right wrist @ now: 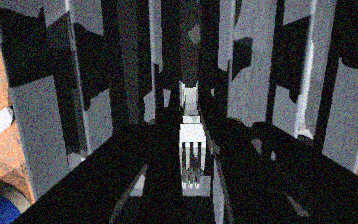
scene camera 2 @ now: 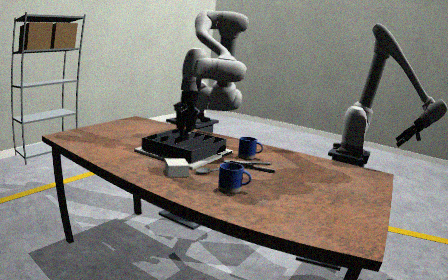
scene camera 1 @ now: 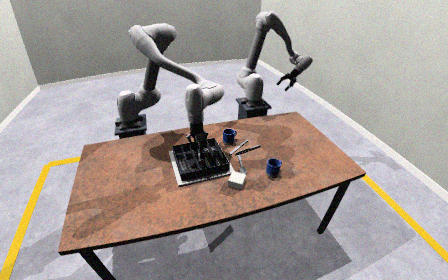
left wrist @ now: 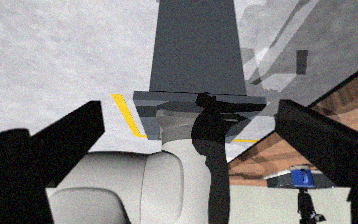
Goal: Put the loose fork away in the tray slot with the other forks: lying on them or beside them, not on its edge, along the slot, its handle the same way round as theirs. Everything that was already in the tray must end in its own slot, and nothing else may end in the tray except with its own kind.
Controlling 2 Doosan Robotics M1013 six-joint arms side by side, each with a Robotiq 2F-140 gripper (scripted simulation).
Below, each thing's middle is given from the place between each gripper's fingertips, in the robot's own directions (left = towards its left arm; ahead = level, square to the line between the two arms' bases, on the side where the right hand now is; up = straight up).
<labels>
I see the black tray (scene camera 2: 201,146) 3 cm below my right hand.
Now: the black tray 1040 mm to the right of my left hand, 690 mm ahead of it and 80 mm below it.
</labels>
